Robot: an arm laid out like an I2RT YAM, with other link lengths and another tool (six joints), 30 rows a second.
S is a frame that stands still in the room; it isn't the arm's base.
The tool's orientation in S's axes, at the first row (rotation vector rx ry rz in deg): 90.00 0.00 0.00
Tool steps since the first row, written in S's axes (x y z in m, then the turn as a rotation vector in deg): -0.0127 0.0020 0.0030 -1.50 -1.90 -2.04; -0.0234 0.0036 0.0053 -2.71 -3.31 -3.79; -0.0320 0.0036 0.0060 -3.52 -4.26 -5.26; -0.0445 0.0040 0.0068 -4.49 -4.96 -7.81; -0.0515 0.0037 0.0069 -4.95 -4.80 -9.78
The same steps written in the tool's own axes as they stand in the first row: -0.0127 0.0030 -0.0020 -1.50 -2.04 1.90; -0.0234 0.0053 -0.0036 -2.71 -3.79 3.31; -0.0320 0.0060 -0.0036 -3.52 -5.26 4.26; -0.0445 0.0068 -0.0040 -4.49 -7.81 4.96; -0.0515 0.0069 -0.0037 -4.95 -9.78 4.80
